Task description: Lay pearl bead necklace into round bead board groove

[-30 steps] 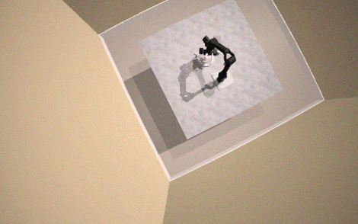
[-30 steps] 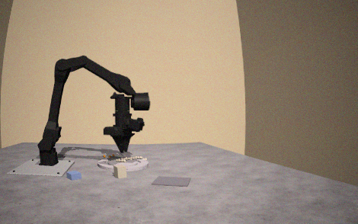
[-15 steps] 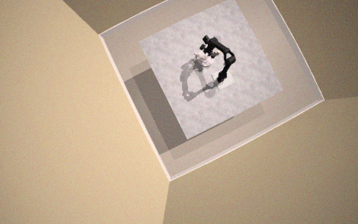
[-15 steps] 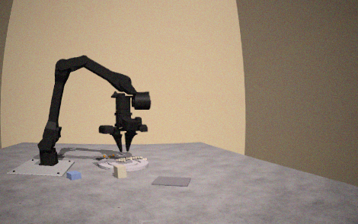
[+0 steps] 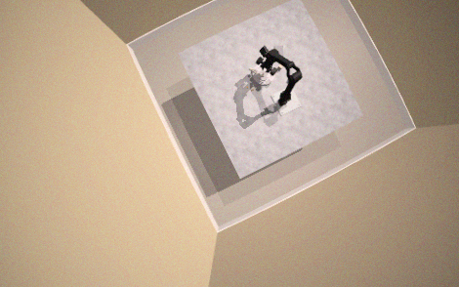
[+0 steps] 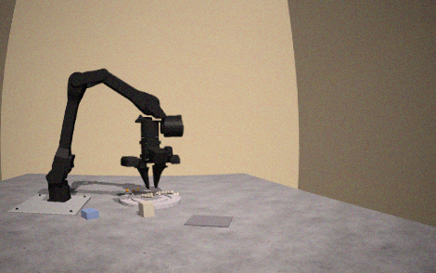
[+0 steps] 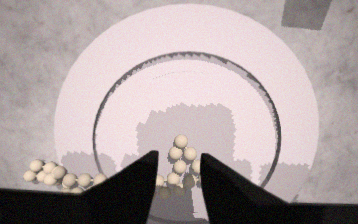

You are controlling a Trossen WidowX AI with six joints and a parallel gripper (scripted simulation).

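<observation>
The round bead board is 1 cm behind my gripper tip, 1 cm to the left of it and 3 cm below it. Also, from my gripper tip: flat grey plate 14 cm ahead, 22 cm to the right, 4 cm below; then cream cube 1 cm behind, 16 cm to the right, 3 cm below; then blue block 16 cm behind, 20 cm to the right, 3 cm below.
</observation>
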